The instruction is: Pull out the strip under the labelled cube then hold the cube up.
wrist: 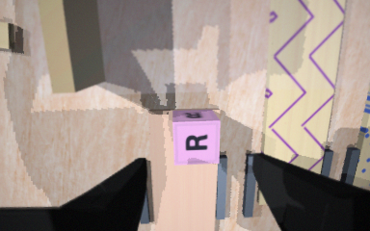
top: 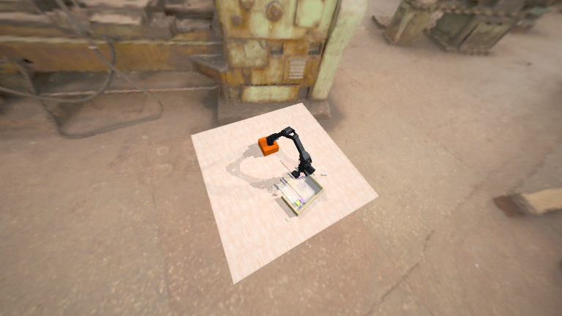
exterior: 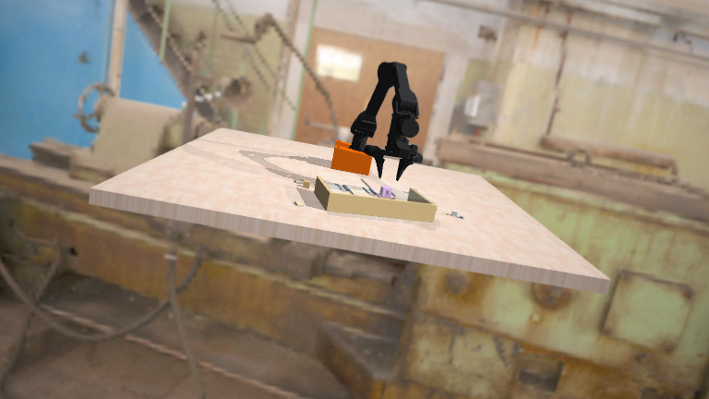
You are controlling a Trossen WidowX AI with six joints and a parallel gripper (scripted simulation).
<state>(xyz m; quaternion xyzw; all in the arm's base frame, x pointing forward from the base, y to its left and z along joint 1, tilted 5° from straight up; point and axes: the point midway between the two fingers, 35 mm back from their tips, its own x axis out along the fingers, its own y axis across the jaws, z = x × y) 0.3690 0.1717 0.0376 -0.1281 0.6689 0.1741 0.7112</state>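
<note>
Now: the plain wooden strip 100 mm behind my gripper tip, 60 mm below it and 40 mm to the right of it.
</note>
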